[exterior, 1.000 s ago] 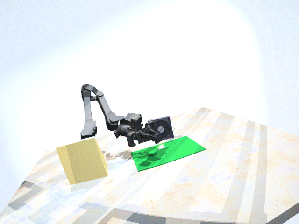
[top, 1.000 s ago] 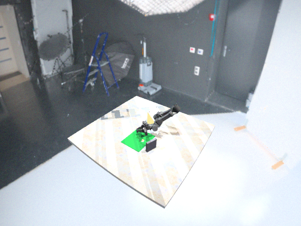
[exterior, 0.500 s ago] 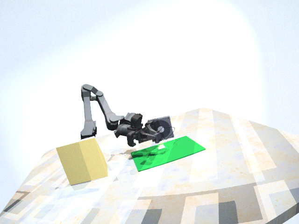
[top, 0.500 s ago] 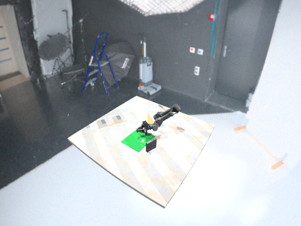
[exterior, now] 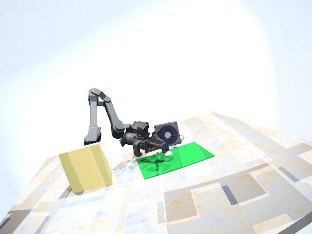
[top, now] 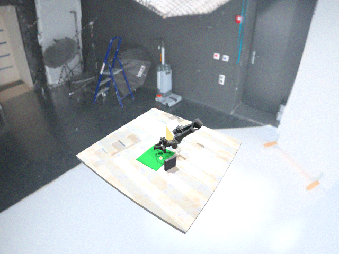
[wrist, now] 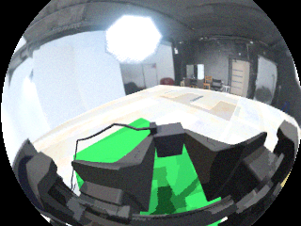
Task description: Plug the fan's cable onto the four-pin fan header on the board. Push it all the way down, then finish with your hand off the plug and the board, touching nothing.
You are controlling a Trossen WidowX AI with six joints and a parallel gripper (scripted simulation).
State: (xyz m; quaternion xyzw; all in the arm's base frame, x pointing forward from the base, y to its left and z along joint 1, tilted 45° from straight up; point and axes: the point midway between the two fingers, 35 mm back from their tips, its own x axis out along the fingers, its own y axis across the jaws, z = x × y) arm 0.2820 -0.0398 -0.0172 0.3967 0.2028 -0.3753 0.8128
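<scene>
The green board is 30 mm ahead of my gripper tip, 30 mm to the left of it and 100 mm below it. The rest, counted from my gripper tip: black fan (90 mm ahead, 210 mm to the left, 20 mm below); dark fan plug (10 mm below).
</scene>
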